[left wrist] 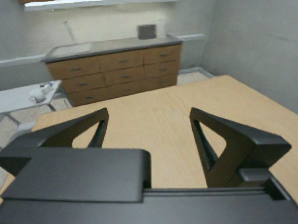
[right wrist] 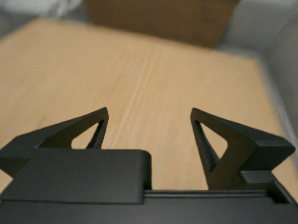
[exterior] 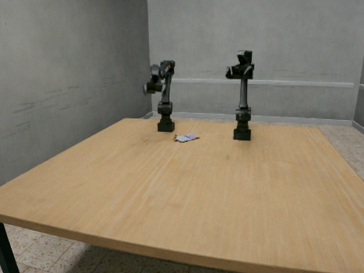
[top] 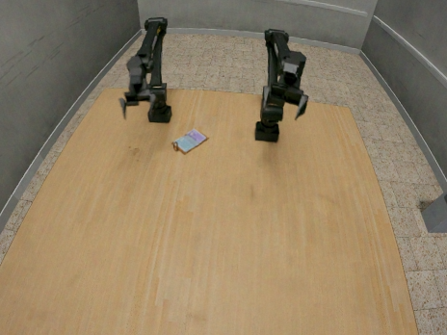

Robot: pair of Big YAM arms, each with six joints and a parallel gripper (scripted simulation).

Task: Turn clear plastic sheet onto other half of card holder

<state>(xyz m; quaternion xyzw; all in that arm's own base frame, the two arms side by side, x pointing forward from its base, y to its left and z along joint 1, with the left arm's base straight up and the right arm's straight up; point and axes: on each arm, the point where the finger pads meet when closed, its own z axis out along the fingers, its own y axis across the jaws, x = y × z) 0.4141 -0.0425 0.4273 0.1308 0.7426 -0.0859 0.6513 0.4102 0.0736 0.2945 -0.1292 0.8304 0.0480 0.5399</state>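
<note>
Right now the brown strap is 320 mm below my right hand, 180 mm behind it and 50 mm to the left of it.
</note>
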